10 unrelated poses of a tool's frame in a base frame.
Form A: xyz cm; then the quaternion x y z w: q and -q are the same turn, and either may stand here.
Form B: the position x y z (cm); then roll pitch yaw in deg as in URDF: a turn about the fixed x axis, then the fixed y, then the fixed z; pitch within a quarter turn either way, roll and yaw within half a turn. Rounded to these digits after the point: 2 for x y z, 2 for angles.
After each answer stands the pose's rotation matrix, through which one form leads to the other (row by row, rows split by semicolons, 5 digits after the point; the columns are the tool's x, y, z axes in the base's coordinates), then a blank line. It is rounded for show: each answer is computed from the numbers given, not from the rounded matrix.
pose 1, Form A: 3.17, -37.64, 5.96, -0.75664, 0.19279, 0.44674, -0.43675
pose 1, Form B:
3.17, -37.64, 5.96, 104.75, 30.51, -52.33
0.52651 0.09848 -0.84445; -0.68197 -0.54416 -0.48867; -0.50764 0.83318 -0.21935

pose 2, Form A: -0.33, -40.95, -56.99, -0.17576, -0.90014, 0.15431, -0.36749
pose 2, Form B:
-0.33, -40.95, -56.99, -167.71, 45.71, 163.10
-0.66812 0.42983 0.60734; 0.20300 0.89059 -0.40698; -0.71583 -0.14862 -0.68228

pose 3, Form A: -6.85, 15.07, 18.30, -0.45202, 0.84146, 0.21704, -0.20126
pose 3, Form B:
-6.85, 15.07, 18.30, 146.44, -8.19, -121.04
-0.51034 -0.67336 -0.53492; -0.84809 0.49714 0.18332; 0.14249 0.54721 -0.82477

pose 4, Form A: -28.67, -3.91, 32.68, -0.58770, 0.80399, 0.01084, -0.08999
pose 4, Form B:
-28.67, -3.91, 32.68, 172.86, -7.58, -107.19
-0.29303 -0.94305 -0.15744; -0.94695 0.30899 -0.08834; 0.13196 0.12320 -0.98357

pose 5, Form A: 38.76, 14.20, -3.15, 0.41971, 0.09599, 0.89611, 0.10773
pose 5, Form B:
38.76, 14.20, -3.15, 22.64, -47.02, 156.34
-0.62447 -0.11250 0.77290; 0.27365 -0.95836 0.08161; 0.73154 0.26247 0.62925

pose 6, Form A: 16.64, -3.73, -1.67, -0.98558, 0.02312, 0.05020, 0.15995
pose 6, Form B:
16.64, -3.73, -1.67, -161.65, 6.10, -1.70
0.99389 -0.06163 -0.09156; -0.02951 -0.94776 0.31761; -0.10635 -0.31296 -0.94379

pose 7, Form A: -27.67, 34.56, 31.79, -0.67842, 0.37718, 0.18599, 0.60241
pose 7, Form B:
-27.67, 34.56, 31.79, -106.85, 44.97, -24.00
0.64629 -0.73585 0.20207; -0.28769 0.01032 0.95767; -0.70679 -0.67706 -0.20503

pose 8, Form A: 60.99, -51.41, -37.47, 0.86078, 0.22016, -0.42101, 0.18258
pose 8, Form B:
60.99, -51.41, -37.47, 167.44, 53.63, 22.33
0.54856 0.53276 -0.64440; 0.22528 -0.83639 -0.49970; -0.80519 0.12894 -0.57883

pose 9, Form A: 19.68, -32.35, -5.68, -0.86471, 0.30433, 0.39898, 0.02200
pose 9, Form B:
19.68, -32.35, -5.68, 163.25, 44.70, -45.70
0.49640 -0.54386 -0.67661; -0.50875 -0.81380 0.28089; -0.70339 0.20479 -0.68066

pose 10, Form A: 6.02, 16.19, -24.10, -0.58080, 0.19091, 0.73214, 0.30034
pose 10, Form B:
6.02, 16.19, -24.10, -15.36, 74.82, 123.62
-0.14494 -0.66154 -0.73577; 0.21802 -0.74670 0.62842; -0.96512 -0.06933 0.25246

